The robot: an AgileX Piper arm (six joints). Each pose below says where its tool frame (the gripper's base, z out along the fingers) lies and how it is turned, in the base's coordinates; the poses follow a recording.
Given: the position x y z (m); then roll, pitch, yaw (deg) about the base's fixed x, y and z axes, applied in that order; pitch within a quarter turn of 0, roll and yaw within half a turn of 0.
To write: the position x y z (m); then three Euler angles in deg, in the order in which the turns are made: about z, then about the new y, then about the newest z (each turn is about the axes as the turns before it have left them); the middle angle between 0 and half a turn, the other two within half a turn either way. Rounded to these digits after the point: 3 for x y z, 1 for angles.
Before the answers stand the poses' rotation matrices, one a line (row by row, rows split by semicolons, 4 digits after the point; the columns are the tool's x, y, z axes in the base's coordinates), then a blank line. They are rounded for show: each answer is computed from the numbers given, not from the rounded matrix.
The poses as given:
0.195 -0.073 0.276 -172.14 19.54 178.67
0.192 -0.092 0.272 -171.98 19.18 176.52
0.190 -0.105 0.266 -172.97 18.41 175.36
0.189 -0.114 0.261 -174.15 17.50 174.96
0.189 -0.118 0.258 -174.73 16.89 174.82
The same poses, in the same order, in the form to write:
-0.9422 0.0687 0.3281; 0.0219 0.9893 -0.1444; -0.3345 -0.1289 -0.9336
-0.9427 0.1059 0.3163; 0.0573 0.9856 -0.1590; -0.3285 -0.1318 -0.9353
-0.9457 0.1188 0.3025; 0.0768 0.9861 -0.1473; -0.3158 -0.1161 -0.9417
-0.9500 0.1179 0.2890; 0.0838 0.9883 -0.1278; -0.3007 -0.0972 -0.9488
-0.9530 0.1165 0.2798; 0.0864 0.9893 -0.1176; -0.2905 -0.0879 -0.9528

0.195 -0.073 0.276 -23.8 159.0 -21.1
0.192 -0.092 0.272 -26.7 159.3 -21.9
0.190 -0.105 0.266 -26.0 160.3 -20.2
0.189 -0.114 0.261 -23.9 161.6 -17.9
0.189 -0.118 0.258 -22.8 162.3 -16.8

